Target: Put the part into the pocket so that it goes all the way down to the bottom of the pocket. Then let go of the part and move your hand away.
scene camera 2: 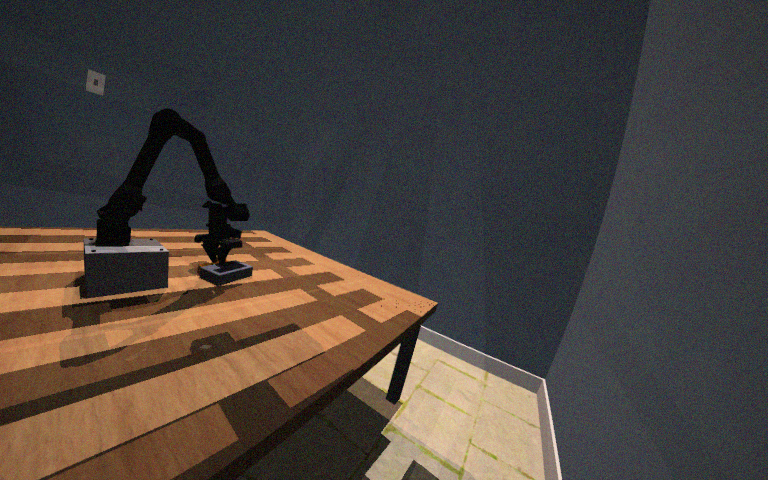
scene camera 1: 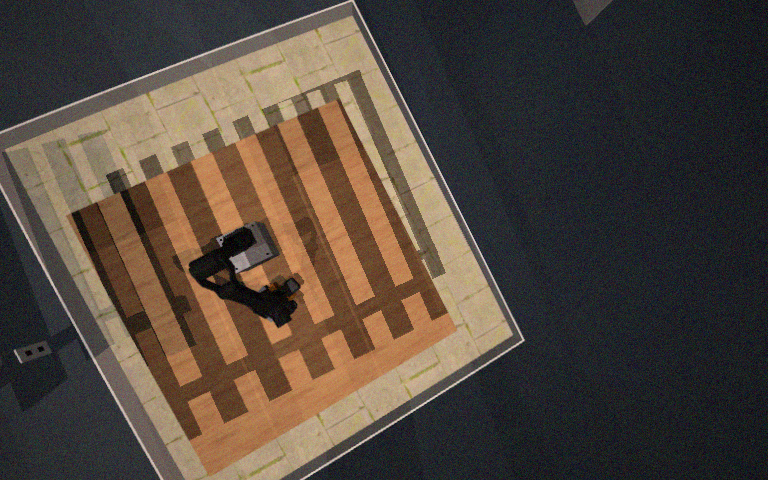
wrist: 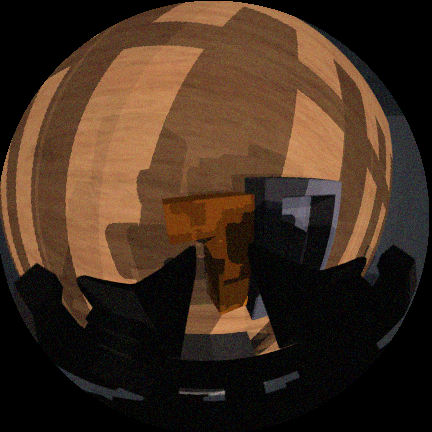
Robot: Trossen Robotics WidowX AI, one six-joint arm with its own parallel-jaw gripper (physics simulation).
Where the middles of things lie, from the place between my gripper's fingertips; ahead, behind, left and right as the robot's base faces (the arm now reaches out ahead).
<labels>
The orange part [wrist: 225,221] lies 10 mm behind my hand and 10 mm below it. Round my hand: pocket block [scene camera 2: 226,272] (10 mm ahead, 70 mm to the right).
</labels>
